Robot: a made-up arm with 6 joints. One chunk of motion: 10 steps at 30 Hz.
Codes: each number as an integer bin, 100 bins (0 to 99) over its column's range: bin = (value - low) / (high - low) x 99, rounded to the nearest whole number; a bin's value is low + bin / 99 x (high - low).
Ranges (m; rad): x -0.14..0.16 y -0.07..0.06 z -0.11..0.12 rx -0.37..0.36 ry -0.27..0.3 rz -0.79..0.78
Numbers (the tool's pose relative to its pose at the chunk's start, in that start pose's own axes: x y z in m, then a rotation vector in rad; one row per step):
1: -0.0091 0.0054 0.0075 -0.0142 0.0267 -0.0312
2: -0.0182 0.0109 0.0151 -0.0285 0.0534 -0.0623
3: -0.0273 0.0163 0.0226 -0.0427 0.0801 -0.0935
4: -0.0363 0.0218 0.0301 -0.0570 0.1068 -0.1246
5: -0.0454 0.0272 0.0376 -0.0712 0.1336 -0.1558
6: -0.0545 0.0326 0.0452 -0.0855 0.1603 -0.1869
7: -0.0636 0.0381 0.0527 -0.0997 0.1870 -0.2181
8: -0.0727 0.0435 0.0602 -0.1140 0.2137 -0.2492
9: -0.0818 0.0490 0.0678 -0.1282 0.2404 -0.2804
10: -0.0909 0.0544 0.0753 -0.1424 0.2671 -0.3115
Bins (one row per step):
1: 43 57 51 48 52 48
2: 40 62 54 46 56 46
3: 37 66 57 44 61 44
4: 34 70 60 42 65 42
5: 31 74 64 41 70 40
6: 28 78 67 39 75 38
7: 25 82 70 37 79 36
8: 22 86 73 35 84 34
9: 19 91 77 33 89 32
10: 16 95 80 31 93 30

